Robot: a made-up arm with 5 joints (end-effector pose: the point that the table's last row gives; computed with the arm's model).
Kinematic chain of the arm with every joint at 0, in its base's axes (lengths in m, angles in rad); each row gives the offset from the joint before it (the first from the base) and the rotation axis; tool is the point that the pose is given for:
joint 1: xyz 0 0 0.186 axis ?
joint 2: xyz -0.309 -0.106 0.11 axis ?
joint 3: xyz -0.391 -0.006 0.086 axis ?
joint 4: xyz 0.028 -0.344 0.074 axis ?
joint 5: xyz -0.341 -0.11 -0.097 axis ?
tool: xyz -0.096 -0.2 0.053
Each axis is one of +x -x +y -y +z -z.
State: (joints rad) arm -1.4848 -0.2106 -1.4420 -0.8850 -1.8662
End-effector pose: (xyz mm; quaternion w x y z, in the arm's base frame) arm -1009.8 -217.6 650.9 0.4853 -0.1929 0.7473 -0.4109
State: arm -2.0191 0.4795 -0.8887 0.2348 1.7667
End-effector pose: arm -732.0 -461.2 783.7 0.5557 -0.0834 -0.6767 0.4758
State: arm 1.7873 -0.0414 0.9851 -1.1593 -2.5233
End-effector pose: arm -873.7 -803.1 -137.4 0.3069 -0.0722 0.9348 -0.1633
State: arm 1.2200 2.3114 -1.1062 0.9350 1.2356
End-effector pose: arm 507.1 181.9 76.8 0.5056 -0.5397 0.6700 -0.0646
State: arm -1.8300 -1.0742 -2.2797 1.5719 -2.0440
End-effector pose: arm -595.9 561.4 -239.7 0.6550 0.5091 0.1344 0.5420
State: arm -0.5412 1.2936 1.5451 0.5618 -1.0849
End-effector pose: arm -1171.3 -371.3 -27.7 0.7979 -0.4038 -0.2056 -0.3976
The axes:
joint 1: +x
joint 2: -y
joint 3: -x
joint 4: +x
joint 5: -y

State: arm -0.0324 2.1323 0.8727 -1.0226 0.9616
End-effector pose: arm -505.8 -346.4 -765.0 0.0029 -0.6770 -0.5906 -0.4391
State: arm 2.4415 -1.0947 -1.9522 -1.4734 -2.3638
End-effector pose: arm -995.2 -49.8 -333.6 0.2320 0.0785 -0.1969 -0.9493
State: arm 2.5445 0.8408 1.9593 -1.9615 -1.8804
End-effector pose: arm -854.9 -132.3 565.2 0.0875 -0.3718 0.8092 -0.4464
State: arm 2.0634 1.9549 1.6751 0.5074 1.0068
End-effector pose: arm -608.9 894.2 368.6 0.4594 -0.1875 -0.2106 -0.8423
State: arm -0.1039 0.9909 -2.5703 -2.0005 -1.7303
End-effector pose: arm -374.6 -180.3 -406.3 0.8967 0.0121 0.3606 0.2565
